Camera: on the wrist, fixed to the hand. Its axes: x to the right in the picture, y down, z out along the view.
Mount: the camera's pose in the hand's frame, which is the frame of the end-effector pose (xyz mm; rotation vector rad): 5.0 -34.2 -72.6 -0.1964 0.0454 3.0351
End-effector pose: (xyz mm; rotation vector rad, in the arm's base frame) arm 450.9 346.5 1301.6 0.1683 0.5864 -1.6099
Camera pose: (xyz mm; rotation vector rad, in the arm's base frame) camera 400.5 376.3 1246.5 0.5037 -0.0122 1.3862
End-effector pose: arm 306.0 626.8 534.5 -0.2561 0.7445 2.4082
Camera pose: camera 322.9 610.8 457.5 -0.5005 -0.1161 -0.7456
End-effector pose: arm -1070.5 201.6 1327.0 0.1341 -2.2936 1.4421
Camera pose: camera -1042.8 250.5 1384.5 2.0447 0.2905 -0.4502
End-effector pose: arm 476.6 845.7 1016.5 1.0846 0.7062 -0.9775
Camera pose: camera 446.8 907.7 974.8 0.7287 -1.0390 1.6768
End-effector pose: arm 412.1 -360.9 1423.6 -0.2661 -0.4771 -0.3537
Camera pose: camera 431.8 -417.1 1369.6 -0.8278 0.3990 2.5465
